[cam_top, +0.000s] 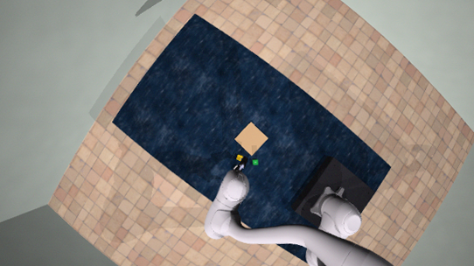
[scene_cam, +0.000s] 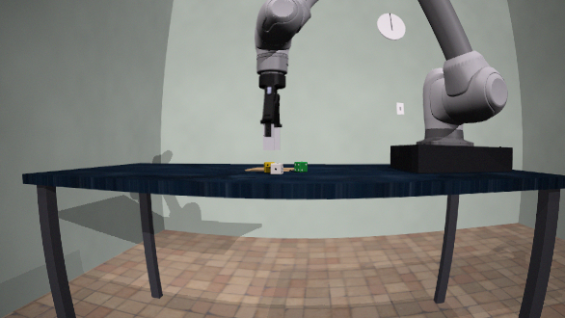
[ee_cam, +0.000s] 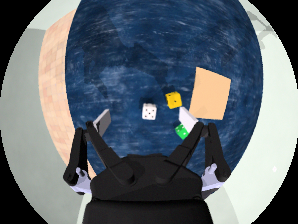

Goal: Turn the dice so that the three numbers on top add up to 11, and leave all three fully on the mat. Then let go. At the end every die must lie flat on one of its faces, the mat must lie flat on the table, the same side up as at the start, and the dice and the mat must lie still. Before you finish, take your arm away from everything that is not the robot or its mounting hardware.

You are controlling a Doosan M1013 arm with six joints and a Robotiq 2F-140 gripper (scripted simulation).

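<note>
Right now my hand is 70 mm to the left of the yellow die, 60 mm above it and 10 mm short of it. Round my hand: white die: 60 mm below, 10 mm to the right, 10 mm behind; then green die: 100 mm to the right, 80 mm behind, 60 mm below; then tan mat: 200 mm to the right, 70 mm below, 20 mm ahead.
</note>
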